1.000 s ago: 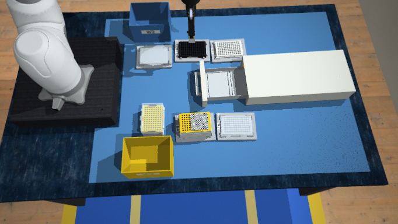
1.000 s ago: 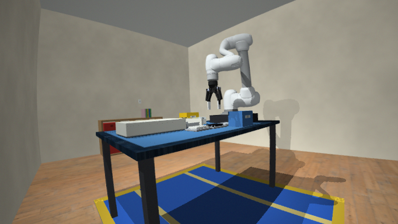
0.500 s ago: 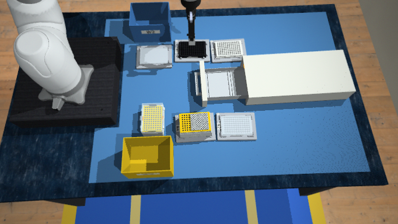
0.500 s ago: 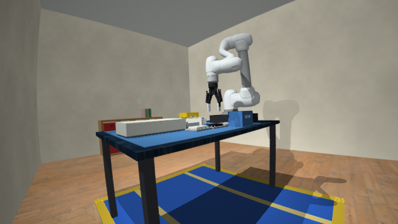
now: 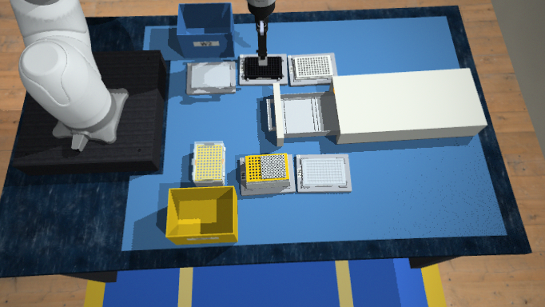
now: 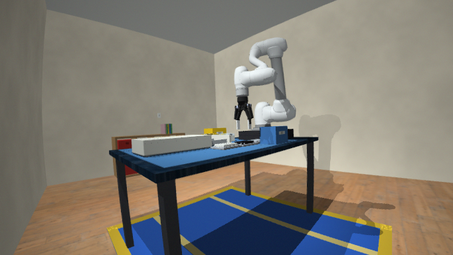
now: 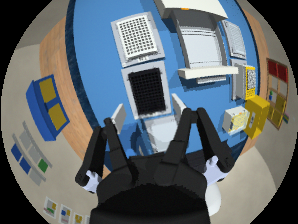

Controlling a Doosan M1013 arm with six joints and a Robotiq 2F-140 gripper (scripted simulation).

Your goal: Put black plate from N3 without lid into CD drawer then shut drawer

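Now: hand 110 mm above the black plate. The rest, counted from my hand: grey work nest (130 mm below); then white plate (170 mm ahead, 20 mm to the left, 110 mm below); then blue bin (210 mm behind, 100 mm to the left, 90 mm below).
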